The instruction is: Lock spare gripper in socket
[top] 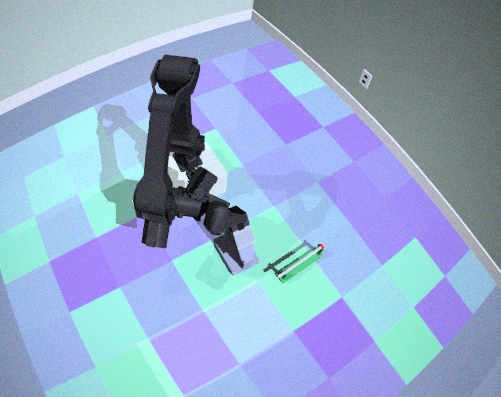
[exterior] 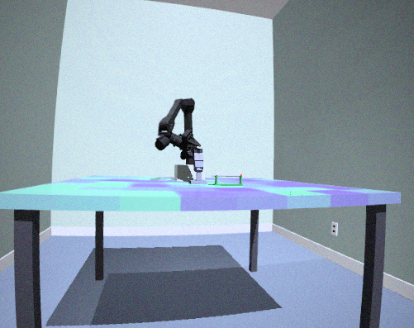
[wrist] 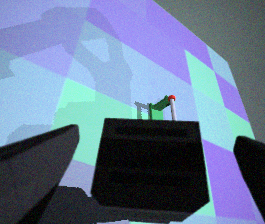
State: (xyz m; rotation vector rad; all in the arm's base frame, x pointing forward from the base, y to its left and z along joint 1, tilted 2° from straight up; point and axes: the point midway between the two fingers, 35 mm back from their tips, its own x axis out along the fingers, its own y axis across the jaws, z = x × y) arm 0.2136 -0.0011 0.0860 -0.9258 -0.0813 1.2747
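The spare gripper lies 40 mm below my gripper tip, 30 mm ahead of it and 10 mm to the right of it. Also, from my gripper tip: grey mount: 110 mm below, 50 mm ahead, 10 mm to the right; then green rack: 150 mm ahead, 140 mm below, 120 mm to the left.
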